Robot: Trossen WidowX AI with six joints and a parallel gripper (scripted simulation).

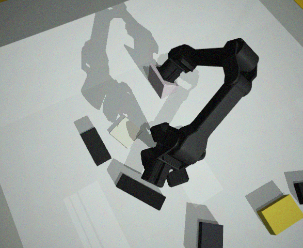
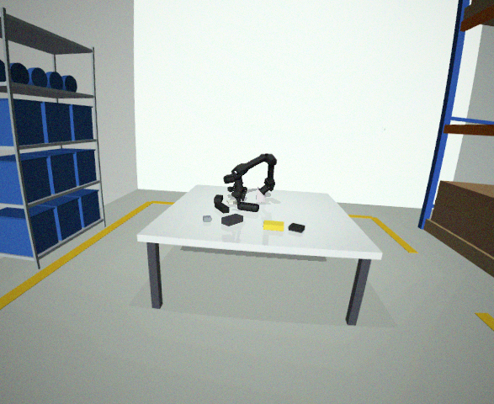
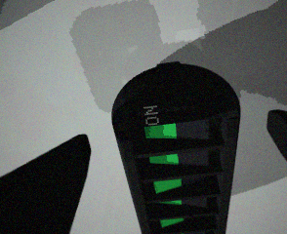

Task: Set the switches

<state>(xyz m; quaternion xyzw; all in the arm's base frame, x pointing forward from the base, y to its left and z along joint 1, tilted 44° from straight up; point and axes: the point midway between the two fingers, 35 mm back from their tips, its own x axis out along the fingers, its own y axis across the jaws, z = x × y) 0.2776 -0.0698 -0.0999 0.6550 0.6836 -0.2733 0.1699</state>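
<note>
Right now the long dark block is 13 cm to the right of my gripper tip, 6 cm ahead of it and 3 cm below it. The rest, counted from my gripper tip: yellow block (31 cm ahead, 26 cm to the left, 3 cm below); cream tile (15 cm behind, 9 cm to the right, 4 cm below).
</note>
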